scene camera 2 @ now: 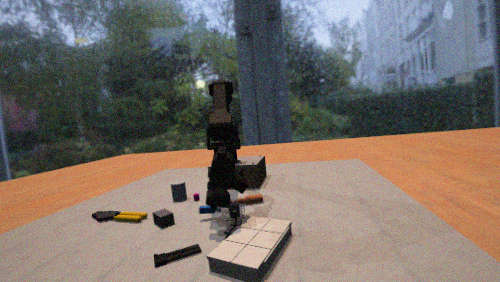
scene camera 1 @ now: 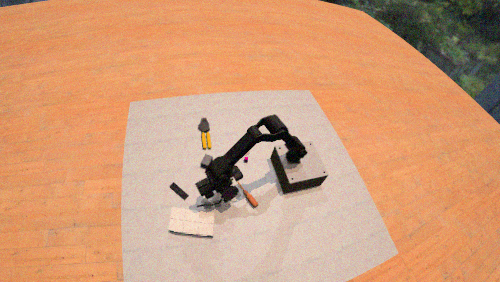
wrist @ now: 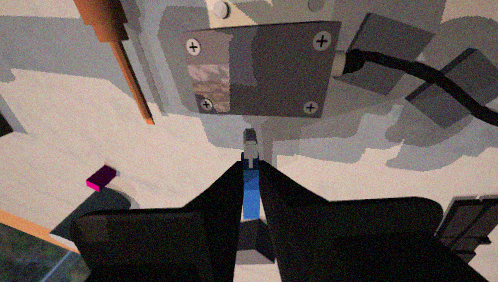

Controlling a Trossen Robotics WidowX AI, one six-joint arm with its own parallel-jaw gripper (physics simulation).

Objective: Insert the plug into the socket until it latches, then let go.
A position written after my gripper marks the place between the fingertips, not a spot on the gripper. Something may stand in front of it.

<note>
My gripper [scene camera 2: 213, 209] holds a blue plug [wrist: 251, 201], which touches nothing else. A dark cube [wrist: 255, 247] and an orange-handled screwdriver [wrist: 109, 28] rest on the table. I also see a socket [wrist: 262, 65], a white tiled block [scene camera 2: 256, 243] and a black bar [wrist: 461, 231].
My gripper shows as well in the wrist view [wrist: 250, 167]. The white tiled block is seen too in scene camera 1 [scene camera 1: 184, 221].
</note>
